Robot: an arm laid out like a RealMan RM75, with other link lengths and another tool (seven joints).
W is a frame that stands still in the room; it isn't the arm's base.
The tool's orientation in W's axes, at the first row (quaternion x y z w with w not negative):
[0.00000 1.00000 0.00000 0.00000]
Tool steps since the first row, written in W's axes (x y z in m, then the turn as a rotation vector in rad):
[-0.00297 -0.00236 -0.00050 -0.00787 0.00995 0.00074]
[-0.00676 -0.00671 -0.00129 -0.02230 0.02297 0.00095]
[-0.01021 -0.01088 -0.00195 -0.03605 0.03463 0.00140]
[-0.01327 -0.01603 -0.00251 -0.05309 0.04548 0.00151]
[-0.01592 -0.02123 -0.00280 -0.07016 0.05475 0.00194]
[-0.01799 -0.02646 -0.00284 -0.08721 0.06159 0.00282]
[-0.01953 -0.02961 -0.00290 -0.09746 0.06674 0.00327]
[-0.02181 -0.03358 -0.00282 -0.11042 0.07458 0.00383]
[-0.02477 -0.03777 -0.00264 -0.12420 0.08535 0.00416]
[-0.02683 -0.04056 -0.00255 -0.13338 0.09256 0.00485]
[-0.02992 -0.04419 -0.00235 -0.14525 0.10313 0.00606]
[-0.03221 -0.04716 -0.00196 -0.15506 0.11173 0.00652]
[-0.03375 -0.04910 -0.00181 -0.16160 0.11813 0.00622]
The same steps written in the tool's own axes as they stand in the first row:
[0.00297 -0.00236 0.00050 0.00787 0.00995 -0.00074]
[0.00676 -0.00671 0.00129 0.02230 0.02297 -0.00095]
[0.01021 -0.01088 0.00195 0.03605 0.03463 -0.00140]
[0.01327 -0.01603 0.00251 0.05309 0.04548 -0.00151]
[0.01592 -0.02123 0.00280 0.07016 0.05475 -0.00194]
[0.01799 -0.02646 0.00284 0.08721 0.06159 -0.00282]
[0.01953 -0.02961 0.00290 0.09746 0.06674 -0.00327]
[0.02181 -0.03358 0.00282 0.11042 0.07458 -0.00383]
[0.02477 -0.03777 0.00264 0.12420 0.08535 -0.00416]
[0.02683 -0.04056 0.00255 0.13338 0.09256 -0.00485]
[0.02992 -0.04419 0.00235 0.14525 0.10313 -0.00606]
[0.03221 -0.04716 0.00196 0.15506 0.11173 -0.00652]
[0.03375 -0.04910 0.00181 0.16160 0.11813 -0.00622]

